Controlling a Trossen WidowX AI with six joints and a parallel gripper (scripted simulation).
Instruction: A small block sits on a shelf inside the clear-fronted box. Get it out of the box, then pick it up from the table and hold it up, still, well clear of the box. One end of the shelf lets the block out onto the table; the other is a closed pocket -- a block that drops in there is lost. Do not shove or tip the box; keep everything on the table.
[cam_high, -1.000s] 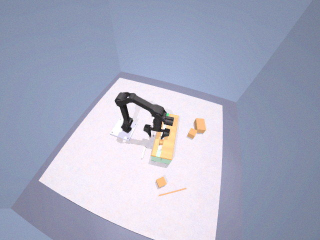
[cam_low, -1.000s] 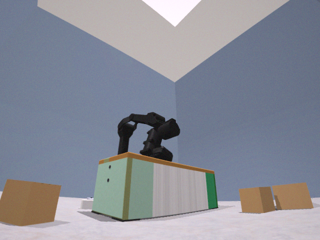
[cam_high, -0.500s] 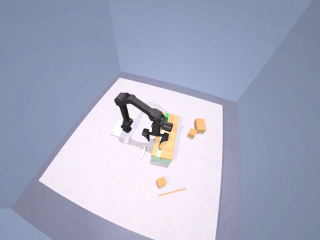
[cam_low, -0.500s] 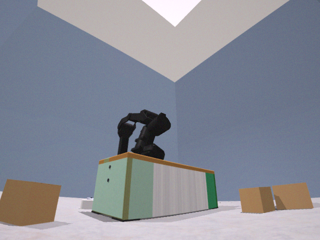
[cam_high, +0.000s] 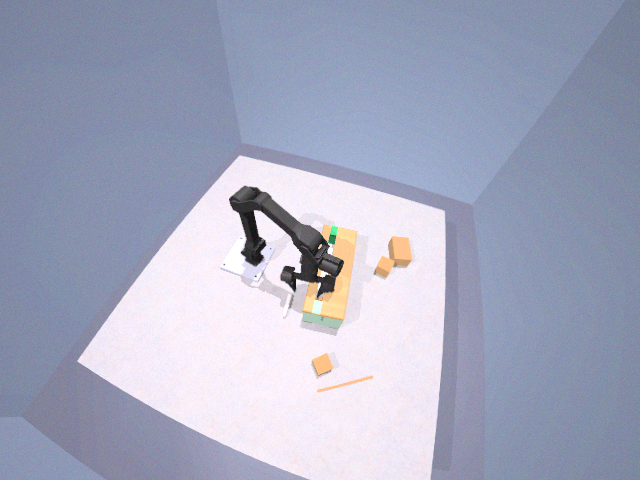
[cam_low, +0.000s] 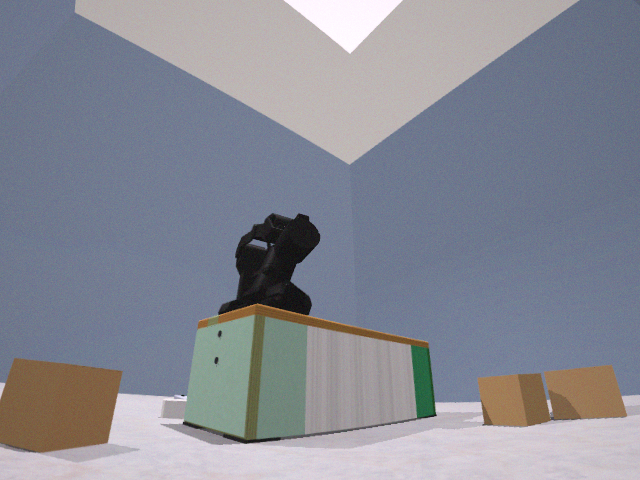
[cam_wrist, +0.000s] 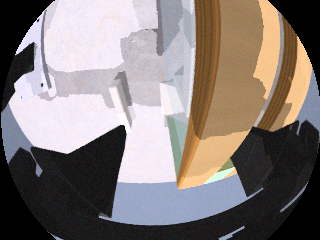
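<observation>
Right now the small orange block is 5 cm ahead of my gripper tip, 2 cm below it and 1 cm to the right of it. The rest, counted from my gripper tip: thin orange stick 27 cm ahead, 19 cm to the right, 9 cm below; then long box 12 cm to the left, 3 cm below.
</observation>
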